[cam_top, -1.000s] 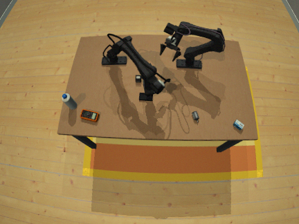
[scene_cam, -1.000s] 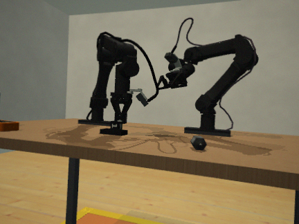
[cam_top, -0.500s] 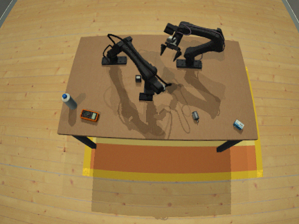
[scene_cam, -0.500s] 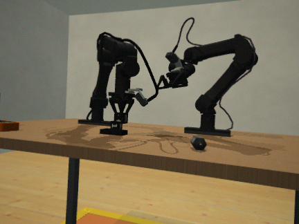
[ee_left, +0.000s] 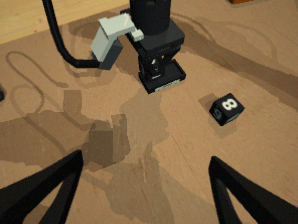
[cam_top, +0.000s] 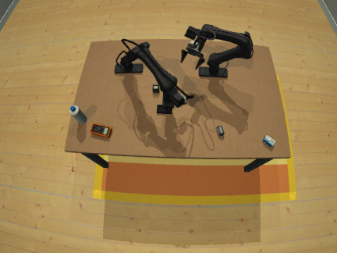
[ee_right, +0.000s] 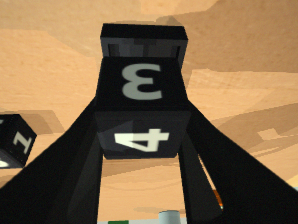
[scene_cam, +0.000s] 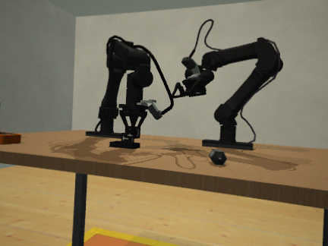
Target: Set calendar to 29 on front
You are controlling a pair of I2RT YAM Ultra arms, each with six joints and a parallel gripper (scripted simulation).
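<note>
Right now my right hand is 50 mm above the black calendar tray and 30 mm to the left of it.
</note>
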